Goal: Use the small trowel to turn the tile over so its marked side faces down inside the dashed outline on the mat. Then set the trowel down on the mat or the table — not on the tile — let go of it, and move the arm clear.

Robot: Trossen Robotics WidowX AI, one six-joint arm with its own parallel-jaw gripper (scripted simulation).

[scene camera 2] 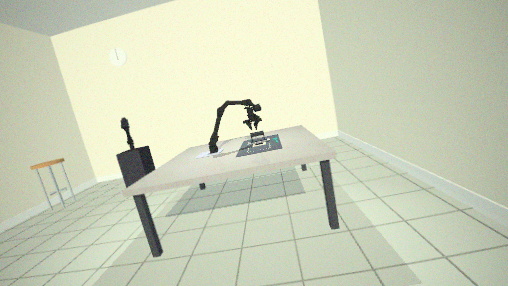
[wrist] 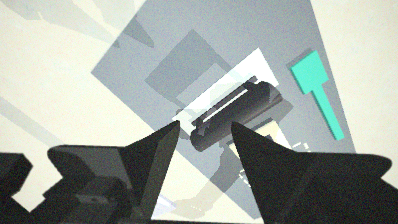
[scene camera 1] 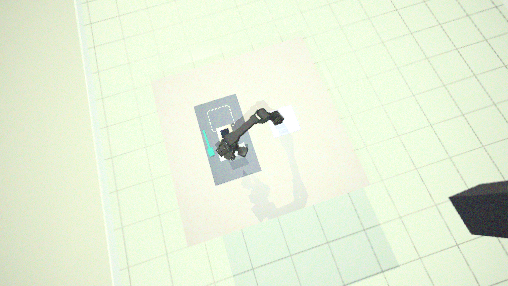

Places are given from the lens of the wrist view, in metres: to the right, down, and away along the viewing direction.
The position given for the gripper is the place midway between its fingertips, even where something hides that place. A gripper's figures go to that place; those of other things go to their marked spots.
gripper (wrist: 205, 124): 0.01, 0.01, 0.11
teal trowel (wrist: 309, 73): 0.19, -0.07, 0.18
grey rack-like block (wrist: 248, 90): 0.06, -0.03, 0.14
The marked spots on the grey rack-like block and the teal trowel are 0.14 m apart.
